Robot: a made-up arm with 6 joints. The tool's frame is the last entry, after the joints.
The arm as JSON. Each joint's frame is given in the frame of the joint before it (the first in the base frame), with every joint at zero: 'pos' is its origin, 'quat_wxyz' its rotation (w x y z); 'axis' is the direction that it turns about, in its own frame. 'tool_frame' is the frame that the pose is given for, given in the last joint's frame.
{
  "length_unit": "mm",
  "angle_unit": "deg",
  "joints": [
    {
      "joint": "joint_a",
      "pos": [
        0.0,
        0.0,
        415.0
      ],
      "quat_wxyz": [
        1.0,
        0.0,
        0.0,
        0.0
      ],
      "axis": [
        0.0,
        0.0,
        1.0
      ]
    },
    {
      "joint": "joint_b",
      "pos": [
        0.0,
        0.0,
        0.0
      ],
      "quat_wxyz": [
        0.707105,
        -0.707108,
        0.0,
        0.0
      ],
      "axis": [
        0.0,
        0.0,
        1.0
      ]
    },
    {
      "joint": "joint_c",
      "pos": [
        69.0,
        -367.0,
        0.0
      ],
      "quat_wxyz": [
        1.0,
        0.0,
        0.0,
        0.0
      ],
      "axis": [
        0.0,
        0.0,
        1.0
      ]
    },
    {
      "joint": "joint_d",
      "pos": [
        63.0,
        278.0,
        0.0
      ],
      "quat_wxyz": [
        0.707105,
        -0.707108,
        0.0,
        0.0
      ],
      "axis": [
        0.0,
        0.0,
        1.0
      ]
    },
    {
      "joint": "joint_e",
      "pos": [
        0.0,
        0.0,
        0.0
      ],
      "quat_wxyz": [
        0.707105,
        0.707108,
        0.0,
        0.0
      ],
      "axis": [
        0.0,
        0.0,
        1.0
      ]
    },
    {
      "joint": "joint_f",
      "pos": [
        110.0,
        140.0,
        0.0
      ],
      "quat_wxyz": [
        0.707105,
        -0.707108,
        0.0,
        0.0
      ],
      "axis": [
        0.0,
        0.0,
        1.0
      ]
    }
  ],
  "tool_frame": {
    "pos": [
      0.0,
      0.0,
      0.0
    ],
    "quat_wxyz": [
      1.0,
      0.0,
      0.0,
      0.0
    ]
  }
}
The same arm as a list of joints. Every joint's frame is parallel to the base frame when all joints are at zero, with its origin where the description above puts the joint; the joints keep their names.
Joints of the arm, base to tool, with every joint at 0 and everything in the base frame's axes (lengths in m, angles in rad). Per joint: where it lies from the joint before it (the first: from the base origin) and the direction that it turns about. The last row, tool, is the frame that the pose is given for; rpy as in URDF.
joint_a: axis +z origin 0.0000 0.0000 0.4150
joint_b: axis +y origin 0.0000 0.0000 0.0000
joint_c: axis +y origin 0.0690 0.0000 0.3670
joint_d: axis -z origin 0.0630 0.0000 -0.2780
joint_e: axis +y origin 0.0000 0.0000 0.0000
joint_f: axis -z origin 0.1100 0.0000 -0.1400
tool: origin 0.0000 0.0000 0.0000 rpy 3.1416 0.0000 0.0000

